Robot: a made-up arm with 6 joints.
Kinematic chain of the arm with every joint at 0, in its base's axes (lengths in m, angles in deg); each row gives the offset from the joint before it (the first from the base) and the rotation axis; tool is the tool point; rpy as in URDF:
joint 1: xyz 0 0 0.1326 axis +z
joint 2: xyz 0 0 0 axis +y
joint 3: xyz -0.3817 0 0.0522 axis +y
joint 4: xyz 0.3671 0 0.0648 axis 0.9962 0 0.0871
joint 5: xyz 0 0 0 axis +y
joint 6: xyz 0.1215 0 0.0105 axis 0.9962 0 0.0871
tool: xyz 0 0 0 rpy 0 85 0
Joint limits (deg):
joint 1: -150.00..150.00
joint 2: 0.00..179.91
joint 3: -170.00..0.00
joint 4: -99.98..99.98
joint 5: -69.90..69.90
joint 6: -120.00..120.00
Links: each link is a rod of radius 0.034 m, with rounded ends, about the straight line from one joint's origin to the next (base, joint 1, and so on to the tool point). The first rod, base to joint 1, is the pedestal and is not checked.
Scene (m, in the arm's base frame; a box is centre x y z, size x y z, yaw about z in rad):
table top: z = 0
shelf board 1: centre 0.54 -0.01 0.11 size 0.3 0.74 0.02 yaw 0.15
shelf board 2: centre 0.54 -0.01 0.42 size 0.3 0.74 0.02 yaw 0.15
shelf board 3: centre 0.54 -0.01 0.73 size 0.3 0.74 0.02 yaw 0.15
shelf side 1: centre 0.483 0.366 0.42 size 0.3 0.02 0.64 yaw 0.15
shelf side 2: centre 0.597 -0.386 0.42 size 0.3 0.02 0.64 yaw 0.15
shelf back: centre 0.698 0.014 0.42 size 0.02 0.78 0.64 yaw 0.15
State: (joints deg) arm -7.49 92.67 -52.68 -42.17 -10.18 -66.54
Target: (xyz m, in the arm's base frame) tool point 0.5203 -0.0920 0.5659
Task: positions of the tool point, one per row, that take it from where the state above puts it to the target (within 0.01 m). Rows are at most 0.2 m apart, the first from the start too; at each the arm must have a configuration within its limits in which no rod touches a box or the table.
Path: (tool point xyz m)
1: 0.4315 -0.0671 0.2810
2: 0.3646 -0.0769 0.2810
3: 0.2996 -0.0809 0.2694
4: 0.3059 -0.1179 0.4153
5: 0.2594 -0.1314 0.5659
6: 0.3422 -0.1321 0.5820
7: 0.4309 -0.1196 0.5822
8: 0.5203 -0.0920 0.5660

